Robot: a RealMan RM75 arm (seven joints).
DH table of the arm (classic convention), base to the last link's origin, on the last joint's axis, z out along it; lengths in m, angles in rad. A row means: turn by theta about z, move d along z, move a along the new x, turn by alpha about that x. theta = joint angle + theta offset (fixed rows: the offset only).
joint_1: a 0  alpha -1.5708  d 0.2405  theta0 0
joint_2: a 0  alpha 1.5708  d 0  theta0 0
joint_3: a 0  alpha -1.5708  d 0.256  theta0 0
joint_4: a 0  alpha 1.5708  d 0  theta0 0
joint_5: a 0  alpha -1.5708  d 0.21  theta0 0
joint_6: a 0  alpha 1.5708  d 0  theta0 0
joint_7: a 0  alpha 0  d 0.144  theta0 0
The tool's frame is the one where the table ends.
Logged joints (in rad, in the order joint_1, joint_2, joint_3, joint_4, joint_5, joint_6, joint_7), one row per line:
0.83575, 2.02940, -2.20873, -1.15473, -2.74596, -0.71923, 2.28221
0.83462, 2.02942, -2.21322, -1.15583, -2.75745, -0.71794, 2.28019
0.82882, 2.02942, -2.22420, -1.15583, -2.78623, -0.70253, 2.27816
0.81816, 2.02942, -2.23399, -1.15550, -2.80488, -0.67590, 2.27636
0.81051, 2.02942, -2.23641, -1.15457, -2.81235, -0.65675, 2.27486
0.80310, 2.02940, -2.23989, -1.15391, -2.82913, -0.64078, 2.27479
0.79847, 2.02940, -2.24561, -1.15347, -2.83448, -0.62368, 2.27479
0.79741, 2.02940, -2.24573, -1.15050, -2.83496, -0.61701, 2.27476
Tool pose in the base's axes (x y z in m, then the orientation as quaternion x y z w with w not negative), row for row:
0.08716, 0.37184, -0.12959, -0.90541, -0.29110, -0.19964, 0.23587
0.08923, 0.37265, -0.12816, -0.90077, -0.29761, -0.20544, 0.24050
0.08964, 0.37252, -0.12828, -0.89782, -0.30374, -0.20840, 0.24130
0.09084, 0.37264, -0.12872, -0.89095, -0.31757, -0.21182, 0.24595
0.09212, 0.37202, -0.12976, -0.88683, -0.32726, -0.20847, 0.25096
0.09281, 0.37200, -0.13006, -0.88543, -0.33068, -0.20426, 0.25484
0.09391, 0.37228, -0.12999, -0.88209, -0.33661, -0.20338, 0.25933
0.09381, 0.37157, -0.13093, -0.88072, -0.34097, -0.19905, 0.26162
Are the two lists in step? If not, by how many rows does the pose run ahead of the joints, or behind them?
The pose runs 1 row behind the joints: the pose in row i belongs to the joints in row i - 1.
